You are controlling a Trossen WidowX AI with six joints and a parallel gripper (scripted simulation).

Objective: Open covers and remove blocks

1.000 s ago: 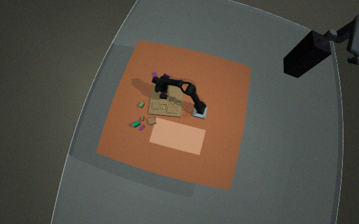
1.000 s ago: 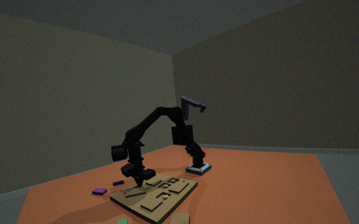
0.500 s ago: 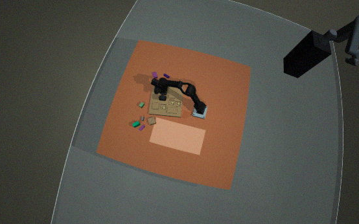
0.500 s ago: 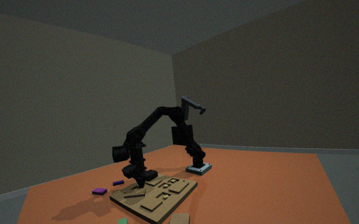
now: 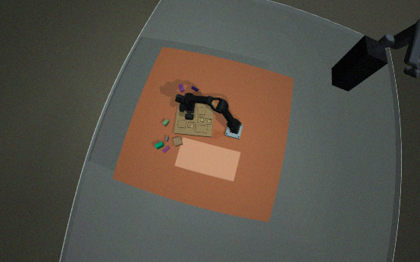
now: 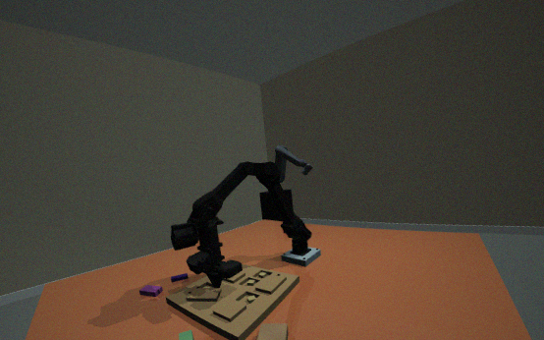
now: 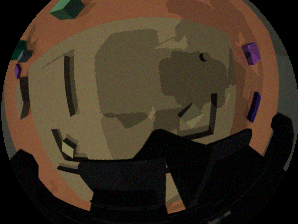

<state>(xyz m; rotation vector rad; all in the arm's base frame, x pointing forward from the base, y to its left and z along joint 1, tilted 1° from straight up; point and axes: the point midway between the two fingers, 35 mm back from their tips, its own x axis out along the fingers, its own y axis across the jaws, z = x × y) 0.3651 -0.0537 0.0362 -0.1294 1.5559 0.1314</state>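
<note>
Right now the tan puzzle board is 5 cm to the left of my gripper tip and 4 cm behind it. The rest, counted from my gripper tip: dark purple block: 21 cm to the right, 4 cm ahead, 2 cm below.
</note>
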